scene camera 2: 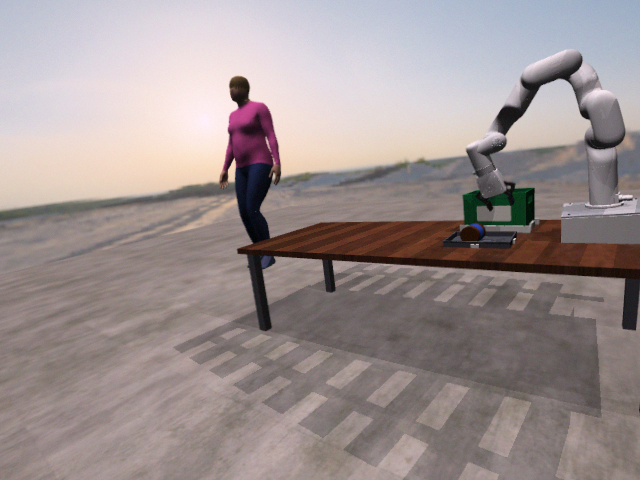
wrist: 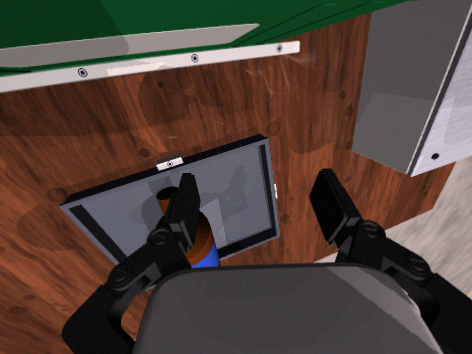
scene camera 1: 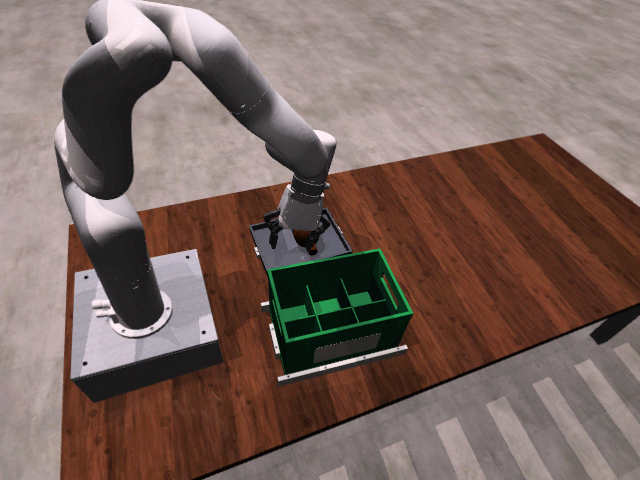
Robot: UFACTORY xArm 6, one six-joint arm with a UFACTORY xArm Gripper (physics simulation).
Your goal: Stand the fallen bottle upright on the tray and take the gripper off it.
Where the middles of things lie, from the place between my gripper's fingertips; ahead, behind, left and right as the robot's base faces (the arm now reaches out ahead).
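The brown bottle [wrist: 204, 253] is 13 cm to the left of my hand, 6 cm ahead of it and 8 cm below it. There is also the pale rail [scene camera 1: 370, 358], which I find 27 cm to the right of my hand, 10 cm ahead of it and 11 cm below it.
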